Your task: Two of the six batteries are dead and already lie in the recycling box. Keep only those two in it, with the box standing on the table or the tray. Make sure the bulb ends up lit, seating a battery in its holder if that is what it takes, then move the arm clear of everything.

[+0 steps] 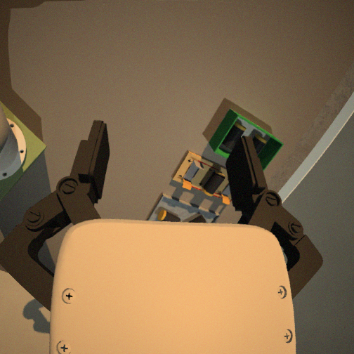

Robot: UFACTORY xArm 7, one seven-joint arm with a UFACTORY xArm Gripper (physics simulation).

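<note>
My gripper (pixel 172 141) is open and empty, high above the table, its two dark fingers wide apart. The green recycling box (pixel 223 131) stands on the table right of the middle, partly behind my right finger. Two dark batteries show in it, one battery (pixel 233 138) at its left and another battery (pixel 259 143) at its right. Next to the box is the orange battery holder (pixel 181 172) with a dark battery (pixel 212 181) lying in it between its clips. A grey tray (pixel 166 201) with dark batteries shows below the holder, mostly hidden by the gripper housing. I cannot make out a bulb.
The robot's base plate (pixel 33 146), yellow-green, is at the left edge with the arm's round foot on it. The brown table (pixel 150 65) ends at a pale curved edge (pixel 320 142) on the right, beyond the box. The gripper housing hides the lower middle.
</note>
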